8 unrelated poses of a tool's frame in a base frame.
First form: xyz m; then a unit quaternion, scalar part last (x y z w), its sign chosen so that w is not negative.
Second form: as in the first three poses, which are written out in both.
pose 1, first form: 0.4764, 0.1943, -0.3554, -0.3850, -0.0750, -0.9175, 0.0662
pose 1, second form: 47.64, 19.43, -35.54, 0.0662, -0.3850, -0.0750, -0.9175
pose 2, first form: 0.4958, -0.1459, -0.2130, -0.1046, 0.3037, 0.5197, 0.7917
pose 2, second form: 49.58, -14.59, -21.30, 0.7917, -0.1046, 0.3037, 0.5197
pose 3, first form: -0.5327, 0.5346, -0.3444, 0.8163, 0.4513, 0.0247, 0.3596
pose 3, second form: -53.27, 53.46, -34.44, 0.3596, 0.8163, 0.4513, 0.0247
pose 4, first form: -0.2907, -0.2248, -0.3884, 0.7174, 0.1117, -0.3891, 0.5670
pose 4, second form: -29.07, -22.48, -38.84, 0.5670, 0.7174, 0.1117, -0.3891
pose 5, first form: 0.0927, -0.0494, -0.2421, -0.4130, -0.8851, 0.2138, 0.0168
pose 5, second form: 9.27, -4.94, -24.21, 0.0168, -0.4130, -0.8851, 0.2138
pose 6, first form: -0.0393, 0.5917, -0.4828, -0.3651, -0.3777, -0.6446, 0.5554
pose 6, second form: -3.93, 59.17, -48.28, 0.5554, -0.3651, -0.3777, -0.6446
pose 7, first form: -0.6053, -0.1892, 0.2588, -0.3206, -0.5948, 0.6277, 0.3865
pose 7, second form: -60.53, -18.92, 25.88, 0.3865, -0.3206, -0.5948, 0.6277
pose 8, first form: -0.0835, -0.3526, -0.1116, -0.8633, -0.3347, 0.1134, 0.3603
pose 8, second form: -8.35, -35.26, -11.16, 0.3603, -0.8633, -0.3347, 0.1134
